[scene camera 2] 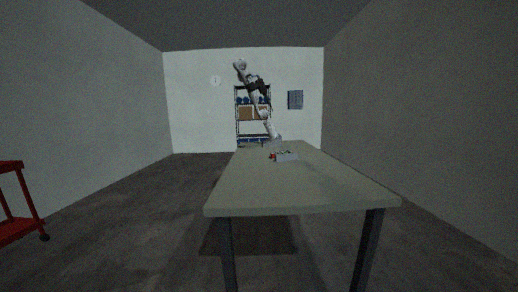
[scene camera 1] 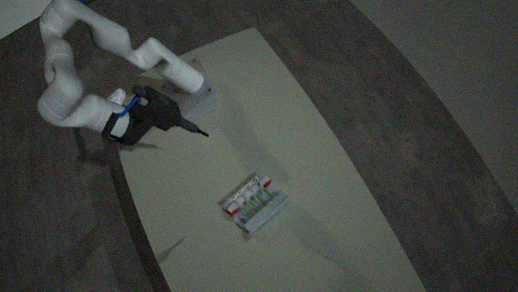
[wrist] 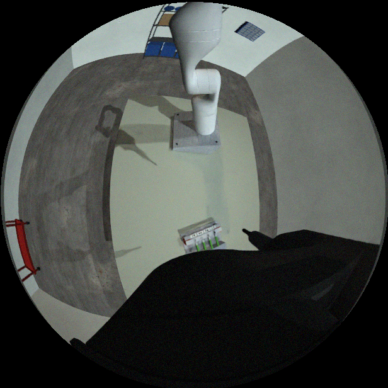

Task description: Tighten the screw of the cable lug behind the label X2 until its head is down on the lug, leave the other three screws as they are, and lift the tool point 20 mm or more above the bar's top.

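Pixels of known places: hand, tool point: (scene camera 2: 273, 111) (scene camera 1: 208, 135); arm's base, link origin: (scene camera 2: 274, 137) (scene camera 1: 193, 82).
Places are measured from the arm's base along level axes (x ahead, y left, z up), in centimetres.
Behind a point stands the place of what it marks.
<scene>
The terminal block (scene camera 1: 267, 213) {x 58.3, y 3.7, z -4.0 cm} (scene camera 2: 287, 157) {x 58.9, y 4.0, z -6.3 cm} (wrist: 222, 245) lies on the table, with a row of white labels (scene camera 1: 244, 189) {x 47.1, y 0.6, z -4.6 cm} (wrist: 202, 233) and several green cables (scene camera 1: 253, 204) {x 53.5, y 0.9, z -3.8 cm} (wrist: 204, 245) side by side. Red parts (scene camera 1: 267, 184) {x 48.1, y 8.6, z -6.8 cm} show at its ends. The label texts, the lugs, the screws and their head heights are too small and blurred to tell. My screwdriver (scene camera 1: 207, 135) {x 41.3, y -4.8, z 27.9 cm} (wrist: 244, 230) is dark, with a thin bit, and has no fingers. Its tip is in the air, high above the table and well apart from the block. In the wrist view the dark tool body hides the block's near side.
The pale table (scene camera 1: 320, 165) {x 49.6, y 29.2, z -8.8 cm} (scene camera 2: 300, 197) {x 110.1, y 0.6, z -8.8 cm} (wrist: 150, 200) carries the arm's grey base plate (scene camera 1: 202, 103) {x 10.2, y 0.1, z -1.7 cm} (wrist: 182, 143) beyond the block. A red cart (scene camera 2: 11, 165) (wrist: 23, 245) stands off to one side. A shelf rack (scene camera 2: 236, 127) and a wall panel (scene camera 2: 295, 99) (wrist: 250, 31) are at the back.
</scene>
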